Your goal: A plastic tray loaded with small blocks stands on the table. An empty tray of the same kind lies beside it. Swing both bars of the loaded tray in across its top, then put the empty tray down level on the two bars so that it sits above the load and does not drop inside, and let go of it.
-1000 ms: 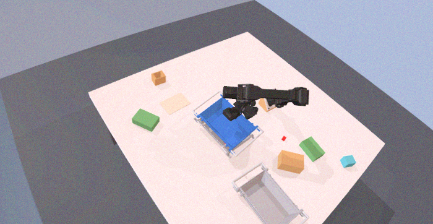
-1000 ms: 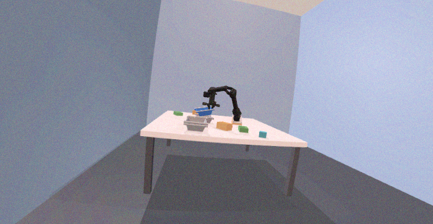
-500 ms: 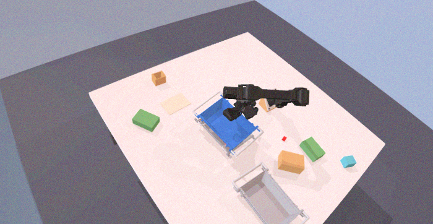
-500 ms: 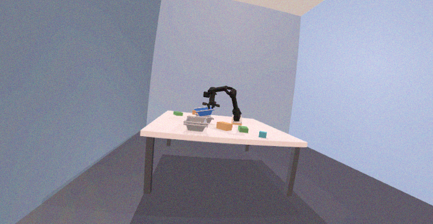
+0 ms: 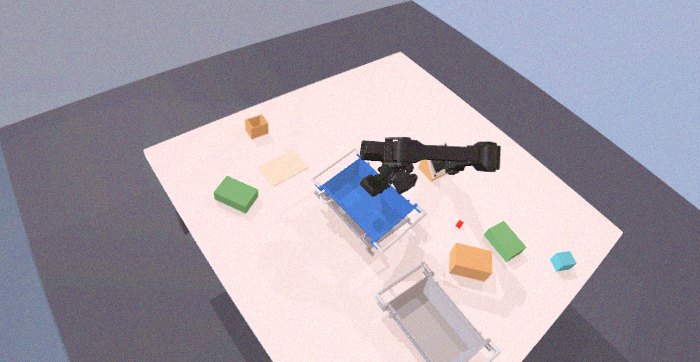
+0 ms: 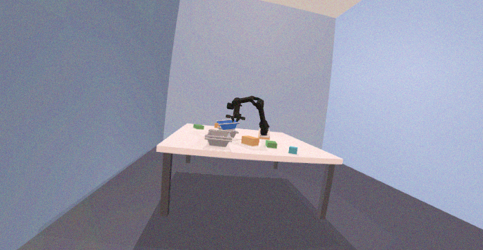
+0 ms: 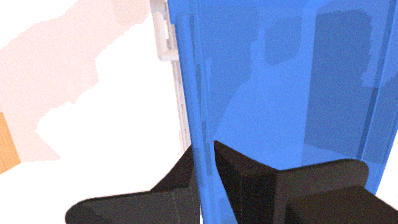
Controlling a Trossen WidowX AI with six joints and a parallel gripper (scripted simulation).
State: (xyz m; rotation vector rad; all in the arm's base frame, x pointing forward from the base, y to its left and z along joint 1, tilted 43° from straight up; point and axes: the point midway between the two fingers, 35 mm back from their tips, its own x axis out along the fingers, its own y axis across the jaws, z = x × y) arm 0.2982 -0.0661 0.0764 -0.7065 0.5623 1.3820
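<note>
Right now my gripper tip is 70 mm short of the blue tray and 20 mm below it. Round my gripper tip: cyan cube 390 mm behind, 540 mm to the left, 80 mm below; then flat sheet 160 mm ahead, 320 mm to the right, 100 mm below; then orange box 100 mm behind, 340 mm to the left, 70 mm below.
</note>
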